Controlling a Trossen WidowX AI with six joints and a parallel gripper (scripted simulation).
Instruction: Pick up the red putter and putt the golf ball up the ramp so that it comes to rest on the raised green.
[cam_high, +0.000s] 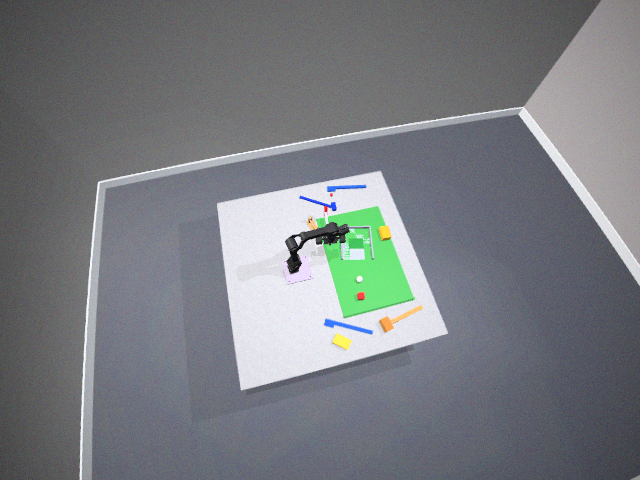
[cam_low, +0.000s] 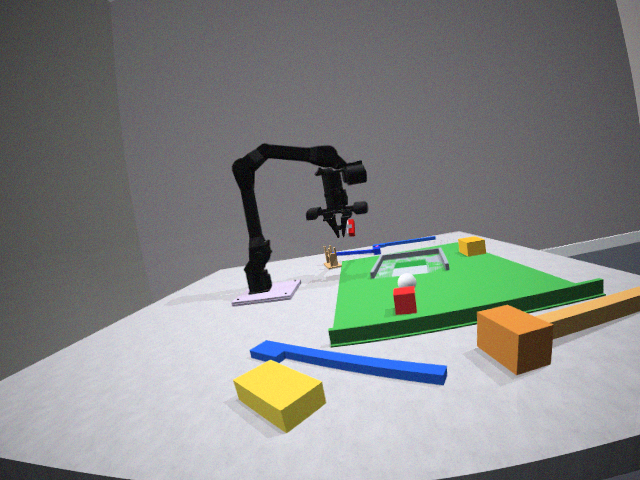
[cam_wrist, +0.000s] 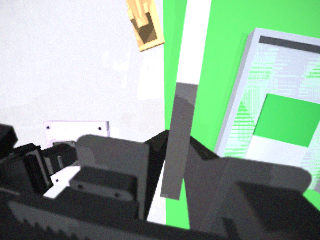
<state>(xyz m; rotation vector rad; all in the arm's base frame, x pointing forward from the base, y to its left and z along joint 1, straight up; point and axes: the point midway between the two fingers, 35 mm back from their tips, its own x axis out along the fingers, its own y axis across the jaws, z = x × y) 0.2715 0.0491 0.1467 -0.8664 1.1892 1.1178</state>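
The red putter is 3 cm ahead of my gripper tip, 11 cm to the left of it and 2 cm above it. Round my gripper tip: white golf ball: 11 cm ahead, 28 cm to the right, 10 cm below; then green mat: 20 cm ahead, 14 cm to the right, 12 cm below; then tan stand: 4 cm behind, 20 cm to the left, 9 cm below.
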